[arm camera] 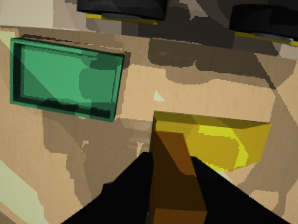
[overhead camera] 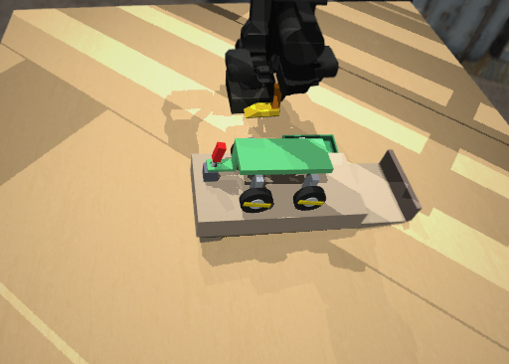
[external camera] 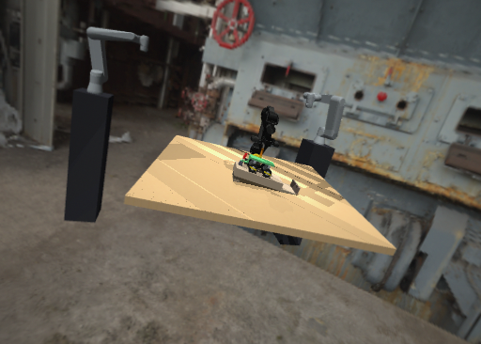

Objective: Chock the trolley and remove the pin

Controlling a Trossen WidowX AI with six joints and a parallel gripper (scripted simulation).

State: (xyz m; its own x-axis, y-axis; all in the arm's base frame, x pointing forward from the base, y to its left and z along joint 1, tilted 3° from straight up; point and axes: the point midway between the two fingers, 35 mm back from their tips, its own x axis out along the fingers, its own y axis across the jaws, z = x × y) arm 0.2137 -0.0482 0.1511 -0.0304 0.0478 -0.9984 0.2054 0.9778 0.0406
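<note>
Right now my gripper tip is 140 mm to the left of the red-headed stop pin, 70 mm short of it and 40 mm above it. Round my gripper tip: ramp (120 mm below, 120 mm ahead, 40 mm to the right); green-decked trolley (120 mm ahead, 50 mm below, 40 mm to the right); yellow chock (20 mm to the right, 10 mm below).
</note>
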